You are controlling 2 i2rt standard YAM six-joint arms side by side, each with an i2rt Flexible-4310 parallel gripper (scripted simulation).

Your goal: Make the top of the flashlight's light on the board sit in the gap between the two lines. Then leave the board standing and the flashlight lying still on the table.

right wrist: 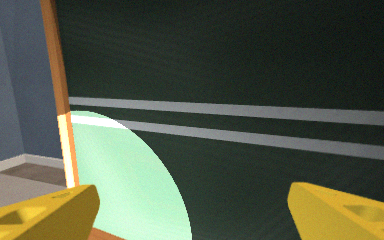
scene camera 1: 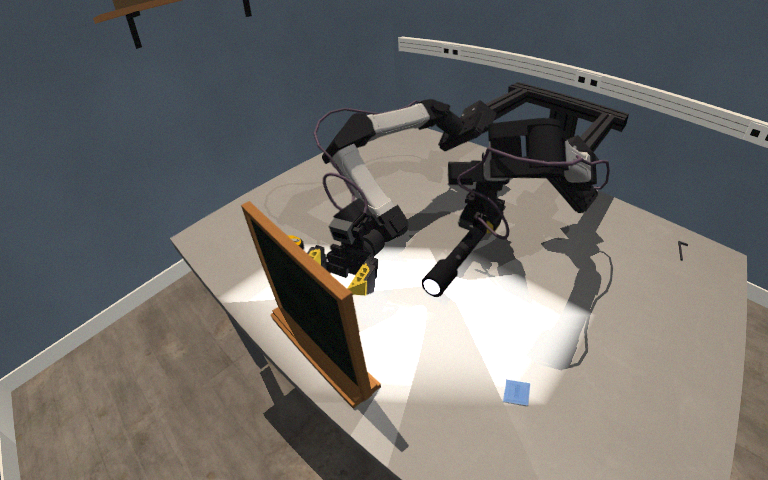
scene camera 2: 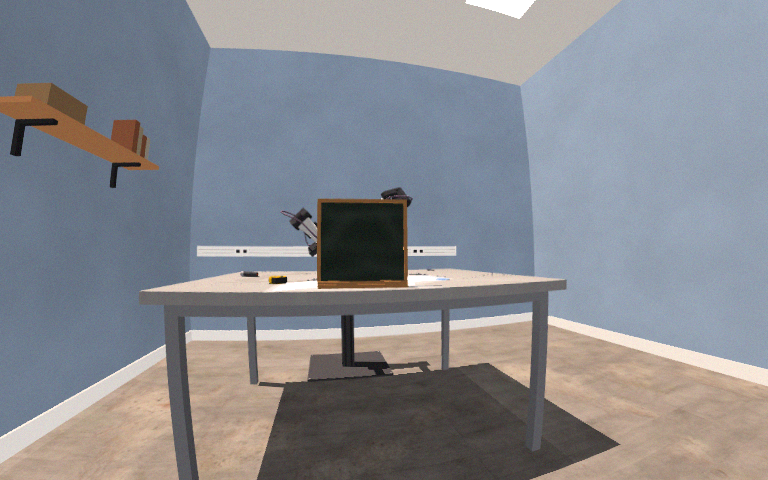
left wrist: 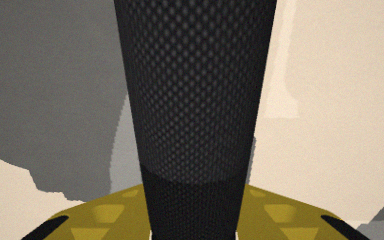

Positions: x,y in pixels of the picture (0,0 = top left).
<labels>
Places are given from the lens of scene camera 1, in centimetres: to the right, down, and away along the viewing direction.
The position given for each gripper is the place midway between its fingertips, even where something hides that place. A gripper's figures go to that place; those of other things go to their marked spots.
right gripper (scene camera 1: 325,283): -11, 8, 71
wood-framed board (scene camera 1: 307,312): -14, 13, 66
black flashlight (scene camera 1: 442,274): 13, 8, 82
The marked spots on the wood-framed board and the black flashlight are 32 cm apart.
</labels>
